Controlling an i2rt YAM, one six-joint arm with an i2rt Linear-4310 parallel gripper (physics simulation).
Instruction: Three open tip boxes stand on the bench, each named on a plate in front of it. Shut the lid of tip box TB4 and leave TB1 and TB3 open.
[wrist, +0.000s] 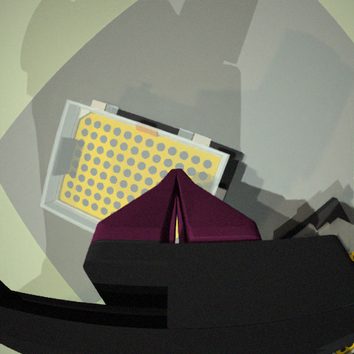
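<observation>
A tip box (135, 165) with a yellow, hole-patterned rack is left of centre in the wrist view, turned at a slant. A clear, pale-rimmed cover (53, 155) frames the rack and appears to lie over it; I cannot tell whether it is fully down. Small white and grey tabs and a dark edge show along its upper side. My gripper (176, 177) is shut and empty. Its maroon fingertips overlap the box's lower right part in the view and hide that part; their height above it is unclear. No name plate is readable, so I cannot tell which box this is.
Part of a dark-edged object (312, 217) shows at the right, with bits of yellow (345, 348) near the lower right edge. A grey mat (165, 60) lies on the pale green bench (15, 260). Broad shadows fall across both.
</observation>
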